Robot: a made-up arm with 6 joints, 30 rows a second.
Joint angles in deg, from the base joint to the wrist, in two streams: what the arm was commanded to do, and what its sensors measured. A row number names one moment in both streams.
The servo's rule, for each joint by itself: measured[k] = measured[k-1] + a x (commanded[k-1-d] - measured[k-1]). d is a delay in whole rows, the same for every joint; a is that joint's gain. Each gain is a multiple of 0.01, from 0.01 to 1. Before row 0 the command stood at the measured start. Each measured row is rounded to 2 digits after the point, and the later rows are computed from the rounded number. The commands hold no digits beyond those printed.
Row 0, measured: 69.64, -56.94, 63.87, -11.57, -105.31, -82.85
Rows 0 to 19, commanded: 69.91, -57.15, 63.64, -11.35, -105.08, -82.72; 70.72, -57.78, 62.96, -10.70, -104.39, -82.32; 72.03, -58.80, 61.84, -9.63, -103.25, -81.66; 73.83, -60.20, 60.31, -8.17, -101.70, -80.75; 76.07, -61.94, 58.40, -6.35, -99.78, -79.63; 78.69, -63.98, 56.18, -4.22, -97.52, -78.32; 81.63, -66.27, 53.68, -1.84, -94.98, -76.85; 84.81, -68.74, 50.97, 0.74, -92.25, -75.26; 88.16, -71.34, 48.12, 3.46, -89.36, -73.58; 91.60, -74.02, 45.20, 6.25, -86.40, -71.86; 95.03, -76.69, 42.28, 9.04, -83.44, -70.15; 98.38, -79.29, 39.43, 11.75, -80.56, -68.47; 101.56, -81.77, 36.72, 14.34, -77.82, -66.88; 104.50, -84.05, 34.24, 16.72, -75.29, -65.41; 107.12, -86.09, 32.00, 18.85, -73.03, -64.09; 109.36, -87.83, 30.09, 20.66, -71.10, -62.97; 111.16, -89.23, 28.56, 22.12, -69.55, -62.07; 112.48, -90.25, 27.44, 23.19, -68.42, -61.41; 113.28, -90.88, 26.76, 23.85, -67.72, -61.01; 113.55, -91.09, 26.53, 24.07, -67.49, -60.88
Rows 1 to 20, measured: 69.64, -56.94, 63.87, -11.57, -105.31, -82.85; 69.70, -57.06, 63.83, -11.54, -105.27, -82.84; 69.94, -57.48, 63.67, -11.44, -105.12, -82.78; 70.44, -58.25, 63.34, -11.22, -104.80, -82.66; 71.25, -59.38, 62.79, -10.85, -104.27, -82.45; 72.41, -60.86, 62.00, -10.31, -103.51, -82.14; 73.92, -62.67, 60.95, -9.58, -102.49, -81.72; 75.77, -64.76, 59.64, -8.65, -101.21, -81.18; 77.94, -67.07, 58.08, -7.52, -99.69, -80.53; 80.39, -69.55, 56.29, -6.20, -97.93, -79.77; 83.08, -72.14, 54.29, -4.71, -95.97, -78.90; 85.95, -74.78, 52.13, -3.06, -93.84, -77.94; 88.93, -77.40, 49.84, -1.28, -91.58, -76.90; 91.96, -79.93, 47.48, 0.59, -89.24, -75.80; 94.97, -82.32, 45.10, 2.53, -86.87, -74.66; 97.89, -84.51, 42.74, 4.49, -84.52, -73.50; 100.64, -86.44, 40.46, 6.43, -82.24, -72.34; 103.16, -88.06, 38.32, 8.31, -80.08, -71.21; 105.40, -89.33, 36.36, 10.10, -78.10, -70.13; 107.29, -90.23, 34.63, 11.75, -76.34, -69.13
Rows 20 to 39, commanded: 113.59, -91.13, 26.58, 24.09, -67.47, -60.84; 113.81, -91.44, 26.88, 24.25, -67.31, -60.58; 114.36, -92.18, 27.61, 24.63, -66.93, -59.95; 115.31, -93.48, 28.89, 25.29, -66.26, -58.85; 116.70, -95.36, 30.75, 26.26, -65.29, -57.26; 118.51, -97.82, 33.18, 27.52, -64.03, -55.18; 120.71, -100.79, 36.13, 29.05, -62.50, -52.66; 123.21, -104.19, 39.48, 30.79, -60.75, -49.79; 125.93, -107.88, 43.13, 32.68, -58.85, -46.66; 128.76, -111.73, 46.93, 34.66, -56.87, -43.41; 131.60, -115.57, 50.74, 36.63, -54.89, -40.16; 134.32, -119.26, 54.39, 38.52, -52.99, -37.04; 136.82, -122.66, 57.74, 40.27, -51.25, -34.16; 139.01, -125.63, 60.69, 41.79, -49.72, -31.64; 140.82, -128.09, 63.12, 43.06, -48.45, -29.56; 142.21, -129.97, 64.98, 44.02, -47.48, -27.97; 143.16, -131.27, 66.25, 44.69, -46.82, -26.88; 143.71, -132.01, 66.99, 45.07, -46.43, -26.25; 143.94, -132.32, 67.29, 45.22, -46.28, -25.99; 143.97, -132.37, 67.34, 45.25, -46.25, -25.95
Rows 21 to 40, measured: 108.79, -90.73, 33.17, 13.23, -74.84, -68.22; 109.94, -90.96, 31.98, 14.53, -73.59, -67.41; 110.87, -91.24, 31.06, 15.70, -72.52, -66.66; 111.71, -91.79, 30.44, 16.77, -71.57, -65.92; 112.57, -92.77, 30.16, 17.79, -70.67, -65.14; 113.56, -94.27, 30.27, 18.81, -69.76, -64.27; 114.75, -96.33, 30.79, 19.86, -68.79, -63.27; 116.18, -98.92, 31.75, 20.96, -67.72, -62.10; 117.87, -101.98, 33.14, 22.14, -66.54, -60.75; 119.80, -105.40, 34.94, 23.40, -65.23, -59.20; 121.95, -109.07, 37.10, 24.75, -63.81, -57.46; 124.27, -112.84, 39.56, 26.18, -62.29, -55.56; 126.68, -116.56, 42.23, 27.66, -60.71, -53.52; 129.11, -120.10, 45.02, 29.17, -59.10, -51.39; 131.49, -123.31, 47.84, 30.68, -57.51, -49.22; 133.73, -126.08, 50.59, 32.17, -55.97, -47.06; 135.77, -128.34, 53.18, 33.59, -54.53, -44.96; 137.54, -130.04, 55.53, 34.92, -53.22, -42.97; 139.02, -131.18, 57.59, 36.14, -52.07, -41.13; 140.20, -131.84, 59.34, 37.23, -51.09, -39.46
